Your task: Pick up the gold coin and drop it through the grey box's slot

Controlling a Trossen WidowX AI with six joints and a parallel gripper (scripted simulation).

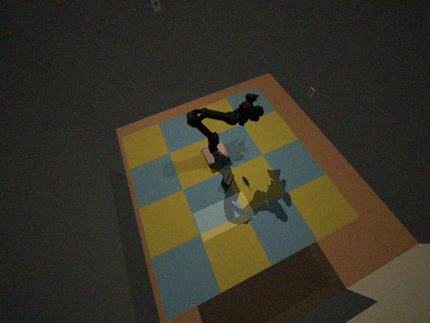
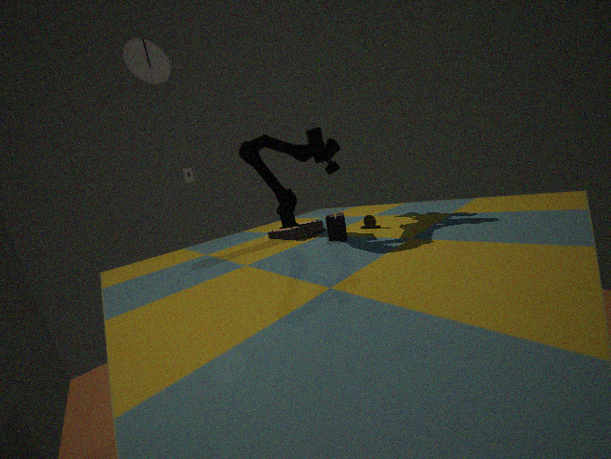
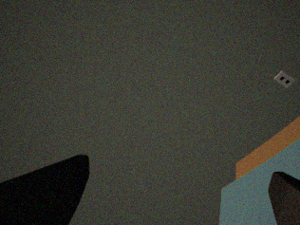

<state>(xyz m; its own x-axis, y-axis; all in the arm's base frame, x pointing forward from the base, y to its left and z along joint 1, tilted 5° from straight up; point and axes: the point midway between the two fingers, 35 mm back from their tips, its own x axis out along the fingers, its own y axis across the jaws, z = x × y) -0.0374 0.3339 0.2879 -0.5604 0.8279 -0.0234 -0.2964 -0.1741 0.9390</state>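
Now: gripper tip 400 mm short of the gold coin, 280 mm above it and 230 mm to the left of it.
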